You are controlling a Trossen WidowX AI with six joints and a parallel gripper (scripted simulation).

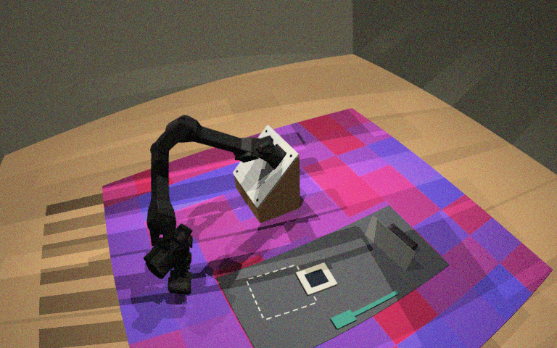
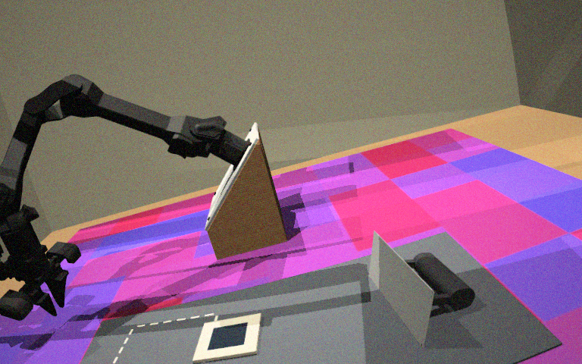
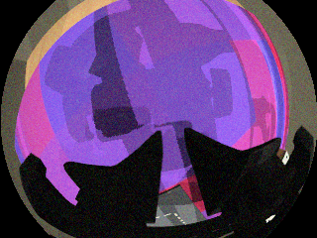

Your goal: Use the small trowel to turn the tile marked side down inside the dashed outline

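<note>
The tile lies 17 cm ahead of my gripper tip, 35 cm to the left of it and 2 cm below it. Round my gripper tip: grey mat: 20 cm ahead, 41 cm to the left, 5 cm below; green trowel: 34 cm ahead, 39 cm to the left, 2 cm below.
</note>
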